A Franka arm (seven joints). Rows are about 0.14 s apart.
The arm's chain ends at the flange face. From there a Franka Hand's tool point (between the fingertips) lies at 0.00 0.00 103.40 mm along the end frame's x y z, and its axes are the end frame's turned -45 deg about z.
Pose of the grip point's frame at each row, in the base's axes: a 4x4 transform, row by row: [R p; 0 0 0 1], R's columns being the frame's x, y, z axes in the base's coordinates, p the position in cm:
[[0.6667 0.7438 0.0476 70.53], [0.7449 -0.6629 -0.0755 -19.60], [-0.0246 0.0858 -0.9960 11.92], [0 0 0 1]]
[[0.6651 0.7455 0.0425 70.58], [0.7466 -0.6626 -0.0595 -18.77], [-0.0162 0.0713 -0.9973 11.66], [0 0 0 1]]
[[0.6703 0.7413 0.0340 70.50], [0.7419 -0.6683 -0.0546 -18.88], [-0.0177 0.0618 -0.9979 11.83], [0 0 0 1]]
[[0.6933 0.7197 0.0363 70.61], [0.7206 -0.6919 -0.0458 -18.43], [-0.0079 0.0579 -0.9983 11.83], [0 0 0 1]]
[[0.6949 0.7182 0.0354 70.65], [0.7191 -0.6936 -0.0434 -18.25], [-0.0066 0.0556 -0.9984 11.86], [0 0 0 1]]
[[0.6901 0.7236 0.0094 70.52], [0.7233 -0.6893 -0.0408 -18.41], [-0.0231 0.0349 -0.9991 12.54], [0 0 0 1]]
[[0.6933 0.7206 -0.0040 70.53], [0.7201 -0.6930 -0.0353 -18.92], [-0.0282 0.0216 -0.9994 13.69], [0 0 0 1]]
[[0.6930 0.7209 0.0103 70.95], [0.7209 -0.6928 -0.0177 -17.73], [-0.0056 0.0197 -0.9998 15.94], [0 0 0 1]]
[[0.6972 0.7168 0.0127 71.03], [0.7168 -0.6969 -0.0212 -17.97], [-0.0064 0.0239 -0.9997 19.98], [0 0 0 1]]
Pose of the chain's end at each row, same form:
[[0.9974 0.0545 0.0476 70.04], [0.0580 -0.9955 -0.0755 -18.82], [0.0433 0.0781 -0.9960 22.22], [0 0 0 1]]
[[0.9974 0.0569 0.0425 70.14], [0.0594 -0.9965 -0.0595 -18.15], [0.0390 0.0619 -0.9973 21.97], [0 0 0 1]]
[[0.9982 0.0502 0.0340 70.15], [0.0520 -0.9972 -0.0546 -18.32], [0.0312 0.0562 -0.9979 22.15], [0 0 0 1]]
[[0.9991 0.0187 0.0363 70.23], [0.0203 -0.9988 -0.0458 -17.96], [0.0354 0.0465 -0.9983 22.15], [0 0 0 1]]
[[0.9992 0.0165 0.0354 70.28], [0.0180 -0.9989 -0.0434 -17.80], [0.0346 0.0440 -0.9984 22.18], [0 0 0 1]]
[[0.9996 0.0237 0.0094 70.42], [0.0240 -0.9989 -0.0408 -17.99], [0.0083 0.0410 -0.9991 22.87], [0 0 0 1]]
[[0.9998 0.0193 -0.0040 70.57], [0.0192 -0.9992 -0.0353 -18.55], [-0.0047 0.0352 -0.9994 24.02], [0 0 0 1]]
[[0.9998 0.0197 0.0103 70.84], [0.0199 -0.9996 -0.0177 -17.55], [0.0100 0.0179 -0.9998 26.28], [0 0 0 1]]
[[0.9998 0.0139 0.0127 70.90], [0.0141 -0.9996 -0.0212 -17.75], [0.0124 0.0214 -0.9997 30.32], [0 0 0 1]]

